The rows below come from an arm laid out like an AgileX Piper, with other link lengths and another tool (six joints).
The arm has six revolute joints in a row. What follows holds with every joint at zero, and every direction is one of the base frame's. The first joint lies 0.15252 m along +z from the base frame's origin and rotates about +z. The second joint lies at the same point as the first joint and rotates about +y. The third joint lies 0.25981 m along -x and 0.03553 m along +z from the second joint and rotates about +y. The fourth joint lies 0.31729 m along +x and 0.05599 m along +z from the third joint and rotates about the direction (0.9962, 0, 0.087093). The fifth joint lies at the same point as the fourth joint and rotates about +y. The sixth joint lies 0.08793 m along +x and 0.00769 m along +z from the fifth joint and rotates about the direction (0.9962, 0, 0.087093). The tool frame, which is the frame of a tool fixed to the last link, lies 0.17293 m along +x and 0.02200 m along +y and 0.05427 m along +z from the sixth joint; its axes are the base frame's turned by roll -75.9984, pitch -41.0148 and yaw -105.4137 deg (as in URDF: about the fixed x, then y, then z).
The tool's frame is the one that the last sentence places.
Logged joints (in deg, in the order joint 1, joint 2, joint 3, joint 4, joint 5, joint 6), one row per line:
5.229, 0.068, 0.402, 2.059, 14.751, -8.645
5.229, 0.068, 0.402, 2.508, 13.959, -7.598
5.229, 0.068, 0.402, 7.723, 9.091, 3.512
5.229, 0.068, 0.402, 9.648, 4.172, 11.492
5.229, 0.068, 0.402, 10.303, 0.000, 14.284
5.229, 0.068, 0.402, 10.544, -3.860, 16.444
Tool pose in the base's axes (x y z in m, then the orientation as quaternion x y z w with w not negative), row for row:
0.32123, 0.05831, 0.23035, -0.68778, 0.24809, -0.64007, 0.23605
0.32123, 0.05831, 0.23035, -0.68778, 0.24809, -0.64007, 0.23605
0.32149, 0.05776, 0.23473, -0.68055, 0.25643, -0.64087, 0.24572
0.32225, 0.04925, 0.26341, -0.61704, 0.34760, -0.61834, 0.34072
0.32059, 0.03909, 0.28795, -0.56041, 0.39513, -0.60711, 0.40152
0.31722, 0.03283, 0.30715, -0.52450, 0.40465, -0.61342, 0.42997
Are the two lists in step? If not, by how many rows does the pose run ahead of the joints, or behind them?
The pose runs 1 row behind the joints: the pose in row i belongs to the joints in row i - 1.
